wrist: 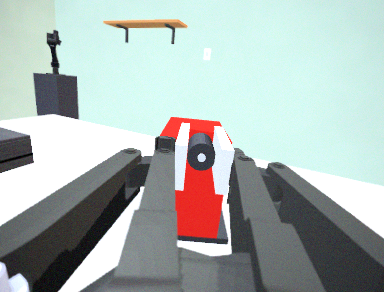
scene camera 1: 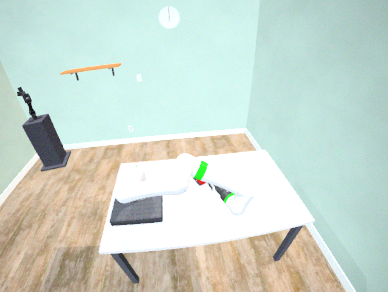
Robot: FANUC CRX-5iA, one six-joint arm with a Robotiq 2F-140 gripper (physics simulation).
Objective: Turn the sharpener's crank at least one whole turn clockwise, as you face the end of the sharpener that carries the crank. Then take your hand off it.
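Places are measured from the arm's base along level axes (x ahead, y left, z up), in centimetres.
Where they show: gripper, between the fingertips: (wrist: 200,140).
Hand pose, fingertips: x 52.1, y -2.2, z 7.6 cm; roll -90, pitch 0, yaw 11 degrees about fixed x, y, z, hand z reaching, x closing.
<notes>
Things, the pixels of their top centre, and the offset from my fingertips. "*": a spot on its surface instead. Level surfaces: height alone.
- red sharpener, a spot on its surface: (wrist: 198,215) * dx +0.5, dy +1.9, dz -9.4 cm
- crank, centre of its top: (wrist: 202,137) dx +0.5, dy -2.3, dz +0.9 cm
- white table, height of its surface: dz -13.2 cm
The red sharpener (scene camera 1: 201,182) (wrist: 198,215) stands upright on its dark base in the wrist view; in the scene view a small part of it shows below the arm's green ring. The dark round knob of the crank (wrist: 201,141), with a light dot at its centre, points toward the wrist camera near the sharpener's top. My gripper (scene camera 1: 209,185) (wrist: 200,140) is shut on this knob, with one white fingertip pad on each side of it. The rest of the crank is hidden behind the knob and pads. In the scene view the knob is too small to make out.
The white table (scene camera 1: 200,227) (wrist: 75,142) carries a dark flat box (scene camera 1: 137,211) (wrist: 14,148) at its left. The white arm (scene camera 1: 165,186) reaches across the table. A dark pedestal (scene camera 1: 45,140) (wrist: 56,95) and an orange wall shelf (scene camera 1: 92,69) (wrist: 145,23) are beyond the table.
</notes>
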